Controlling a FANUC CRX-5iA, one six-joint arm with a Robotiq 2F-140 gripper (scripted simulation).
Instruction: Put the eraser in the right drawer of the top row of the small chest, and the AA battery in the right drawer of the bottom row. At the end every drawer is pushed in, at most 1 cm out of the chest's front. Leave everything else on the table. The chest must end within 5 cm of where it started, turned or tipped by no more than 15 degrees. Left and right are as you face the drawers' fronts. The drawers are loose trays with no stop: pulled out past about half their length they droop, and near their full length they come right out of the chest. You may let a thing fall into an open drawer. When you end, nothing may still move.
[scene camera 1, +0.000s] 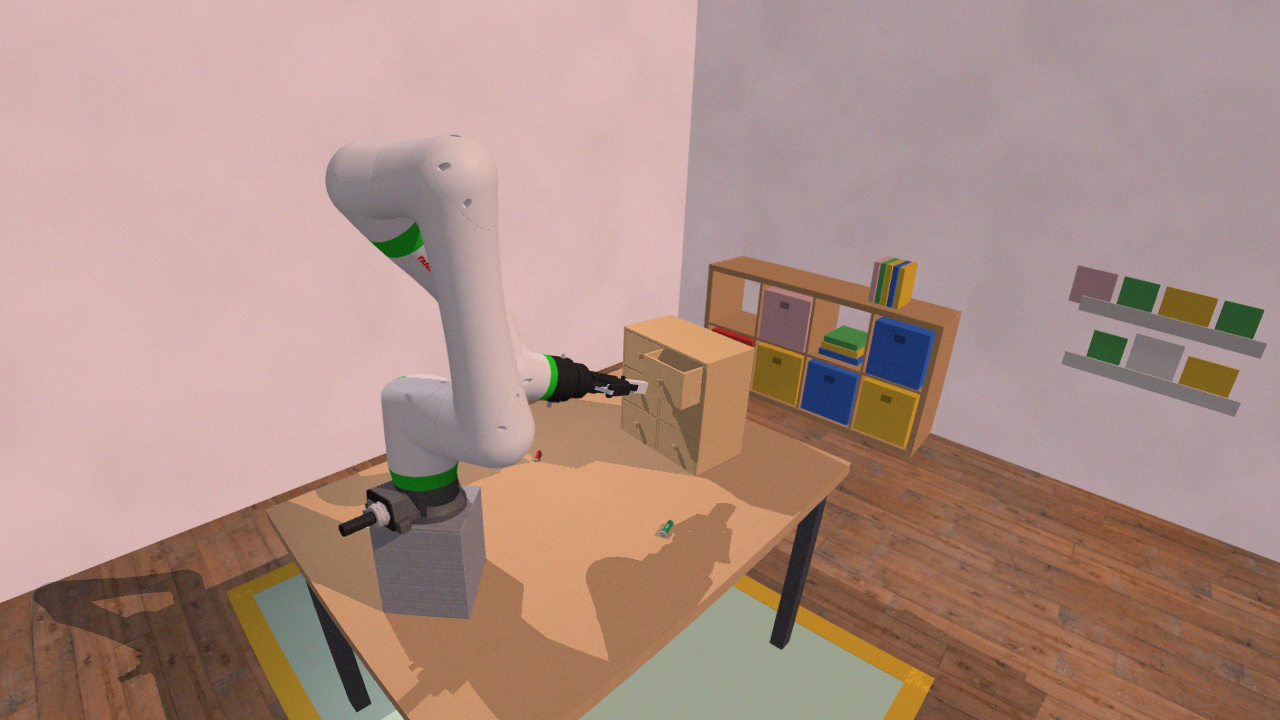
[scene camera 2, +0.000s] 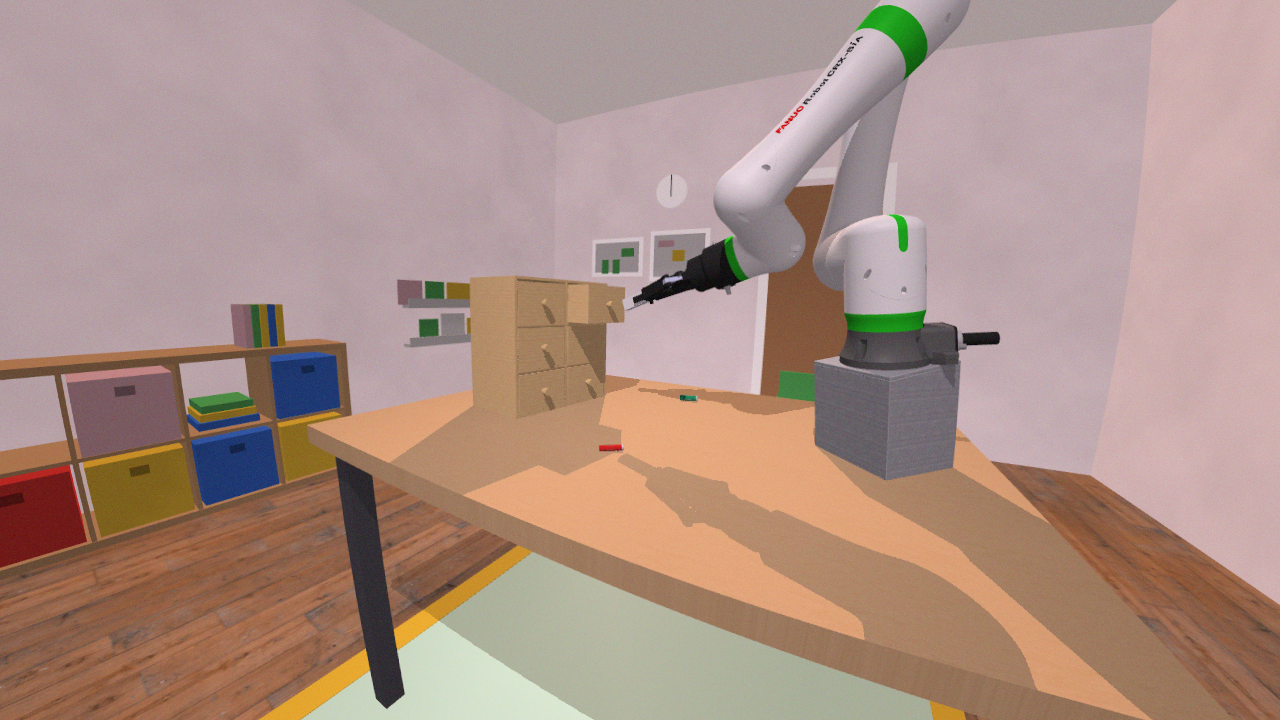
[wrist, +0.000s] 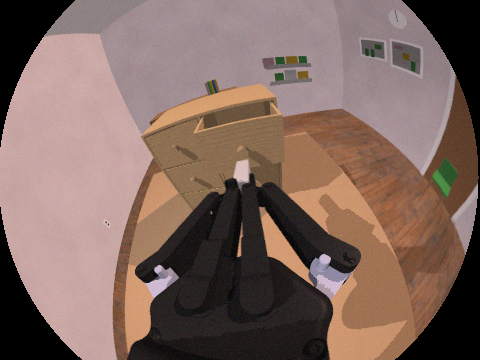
I see my gripper (scene camera 2: 625, 305), a drawer (scene camera 2: 589, 304), a drawer (scene camera 2: 579, 349) and a drawer (scene camera 1: 636, 346).
My gripper shows as well in scene camera 1 (scene camera 1: 644, 387) and in the wrist view (wrist: 244, 169).
